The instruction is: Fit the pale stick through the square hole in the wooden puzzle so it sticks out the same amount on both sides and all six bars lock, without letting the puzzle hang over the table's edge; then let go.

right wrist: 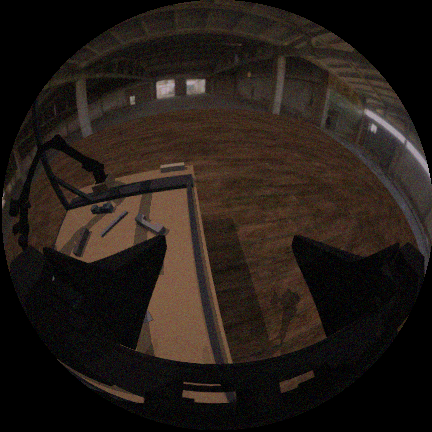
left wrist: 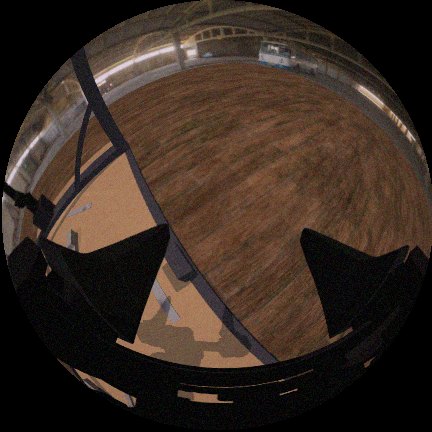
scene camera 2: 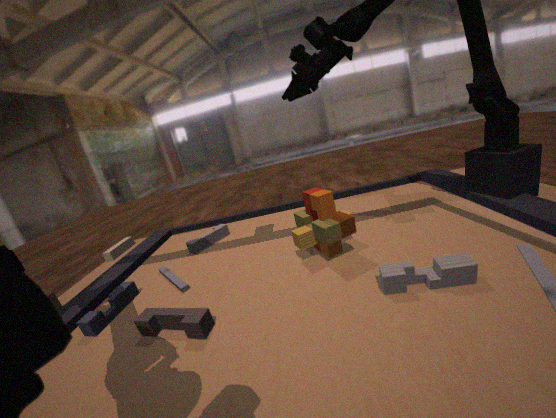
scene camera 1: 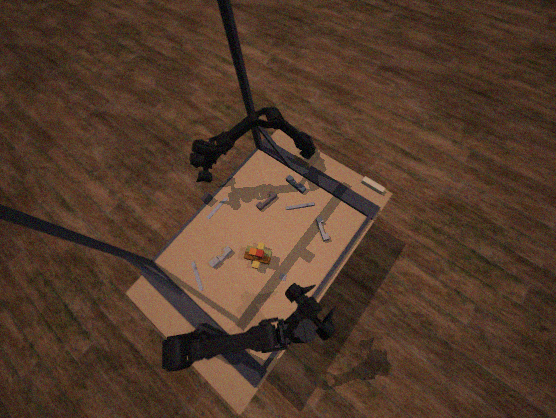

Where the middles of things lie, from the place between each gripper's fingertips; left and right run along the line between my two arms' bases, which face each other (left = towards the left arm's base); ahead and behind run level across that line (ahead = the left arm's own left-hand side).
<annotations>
I see my right gripper 360 mm to the left of the black arm base (scene camera 2: 506, 175), 350 mm past it and 270 mm above it.
Right now the black arm base is 63 cm to the right of my left hand, 44 cm ahead of it and 10 cm below it.
</annotations>
